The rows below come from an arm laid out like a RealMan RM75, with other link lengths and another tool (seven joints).
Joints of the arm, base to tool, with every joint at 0 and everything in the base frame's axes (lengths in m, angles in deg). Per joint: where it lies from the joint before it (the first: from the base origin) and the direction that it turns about. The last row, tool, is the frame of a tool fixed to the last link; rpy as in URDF.
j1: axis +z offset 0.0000 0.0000 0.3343
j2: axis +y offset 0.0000 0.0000 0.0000
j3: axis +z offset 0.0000 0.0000 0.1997
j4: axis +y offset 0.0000 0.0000 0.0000
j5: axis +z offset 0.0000 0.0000 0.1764
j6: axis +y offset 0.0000 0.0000 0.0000
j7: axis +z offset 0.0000 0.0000 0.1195
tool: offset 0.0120 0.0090 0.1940 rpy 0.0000 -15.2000 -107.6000
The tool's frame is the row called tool.
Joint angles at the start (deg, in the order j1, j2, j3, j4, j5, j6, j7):
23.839, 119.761, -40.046, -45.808, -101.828, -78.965, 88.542
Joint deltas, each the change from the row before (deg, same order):
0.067, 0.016, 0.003, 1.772, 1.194, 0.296, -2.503
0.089, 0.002, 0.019, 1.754, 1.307, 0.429, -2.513
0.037, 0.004, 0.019, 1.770, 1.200, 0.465, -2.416
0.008, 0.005, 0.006, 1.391, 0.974, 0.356, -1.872
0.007, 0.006, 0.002, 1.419, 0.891, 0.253, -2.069
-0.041, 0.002, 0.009, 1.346, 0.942, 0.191, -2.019
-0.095, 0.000, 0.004, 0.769, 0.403, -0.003, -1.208
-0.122, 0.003, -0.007, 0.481, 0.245, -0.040, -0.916
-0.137, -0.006, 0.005, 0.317, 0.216, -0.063, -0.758
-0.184, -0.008, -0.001, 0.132, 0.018, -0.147, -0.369
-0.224, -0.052, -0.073, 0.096, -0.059, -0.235, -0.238
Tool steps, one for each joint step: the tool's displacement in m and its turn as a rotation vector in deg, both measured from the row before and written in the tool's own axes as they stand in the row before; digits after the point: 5 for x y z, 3 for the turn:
-0.00035, 0.00027, 0.00172, 0.654, 0.201, -0.798
0.00083, -0.00008, 0.00133, 0.674, 0.443, -0.816
0.00081, 0.00108, 0.00099, 0.529, 0.518, -0.632
0.00065, 0.00096, 0.00063, 0.411, 0.452, -0.439
-0.00007, 0.00135, 0.00074, 0.305, 0.346, -0.598
0.00005, 0.00107, 0.00037, 0.340, 0.401, -0.583
-0.00085, 0.00136, 0.00003, 0.086, 0.119, -0.346
-0.00077, 0.00117, -0.00021, 0.000, 0.070, -0.330
-0.00042, 0.00077, -0.00048, 0.002, 0.093, -0.334
-0.00094, 0.00101, -0.00065, -0.056, -0.027, -0.120
-0.00159, 0.00129, -0.00077, -0.110, -0.163, -0.050

